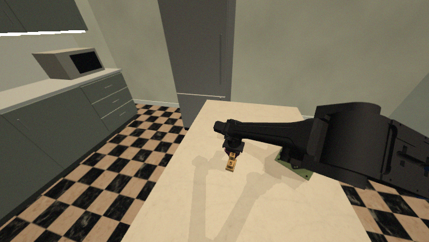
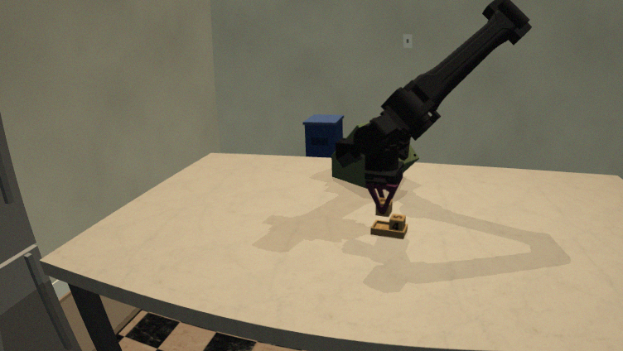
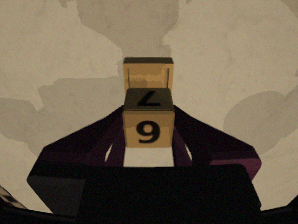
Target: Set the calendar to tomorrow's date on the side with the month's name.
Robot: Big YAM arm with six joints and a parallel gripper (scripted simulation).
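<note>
Now: the cube right at my hand. Round my hand: wooden tray (6 cm below, 2 cm to the left).
</note>
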